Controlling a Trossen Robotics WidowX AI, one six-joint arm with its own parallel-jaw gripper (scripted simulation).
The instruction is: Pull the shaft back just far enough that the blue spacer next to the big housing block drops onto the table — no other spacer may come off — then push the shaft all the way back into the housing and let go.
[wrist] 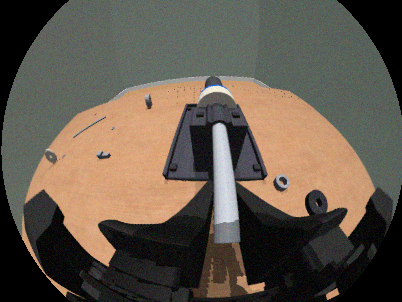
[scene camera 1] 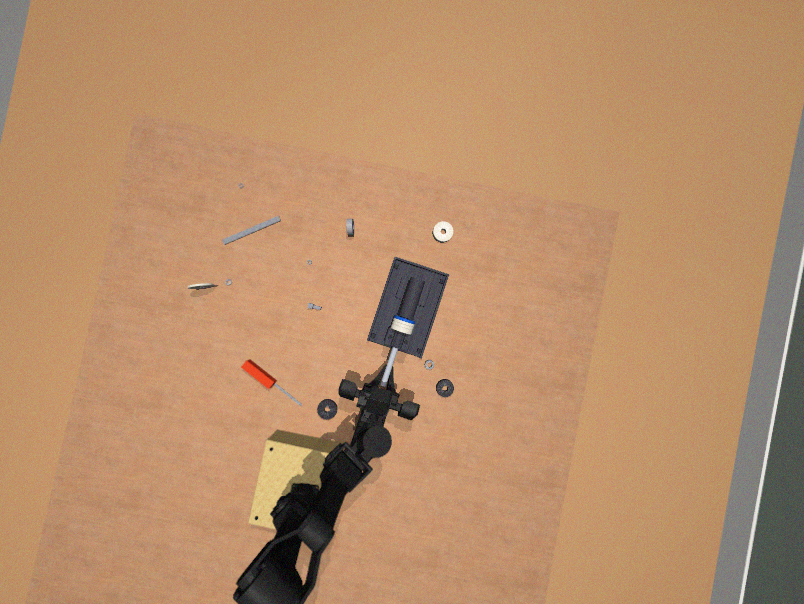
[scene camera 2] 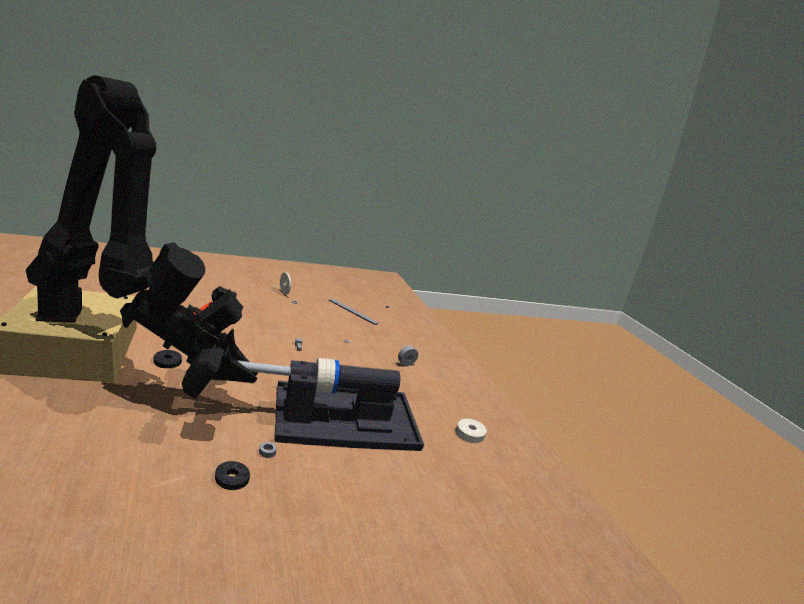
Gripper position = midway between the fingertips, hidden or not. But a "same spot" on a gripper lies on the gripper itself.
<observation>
my gripper: wrist 220, 184; scene camera 1; scene camera 2
same spot on my gripper: [scene camera 1: 390, 385] = [scene camera 2: 234, 359]
same spot on housing block: [wrist: 190, 158] = [scene camera 1: 384, 331]
</observation>
